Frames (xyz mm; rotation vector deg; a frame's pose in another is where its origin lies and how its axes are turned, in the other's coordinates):
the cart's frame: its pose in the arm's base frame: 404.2 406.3 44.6 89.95 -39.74 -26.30
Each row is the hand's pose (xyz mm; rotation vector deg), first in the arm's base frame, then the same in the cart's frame.
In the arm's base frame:
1: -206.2 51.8 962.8 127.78 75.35 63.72
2: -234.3 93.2 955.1 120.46 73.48 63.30
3: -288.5 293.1 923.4 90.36 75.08 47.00
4: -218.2 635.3 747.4 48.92 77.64 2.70
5: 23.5 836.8 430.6 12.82 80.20 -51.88
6: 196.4 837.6 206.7 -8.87 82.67 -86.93
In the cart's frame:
1: -113.9 1012.4 550.8 58.57 109.60 -39.43
2: -163.1 1008.5 539.5 50.81 111.77 -35.91
3: -340.0 981.9 430.4 12.23 114.74 -35.73
4: -535.8 789.7 151.6 -48.39 94.39 -52.30
5: -526.6 433.7 -117.8 -93.67 49.42 -84.05
6: -423.9 184.7 -204.2 -109.79 13.37 -108.80

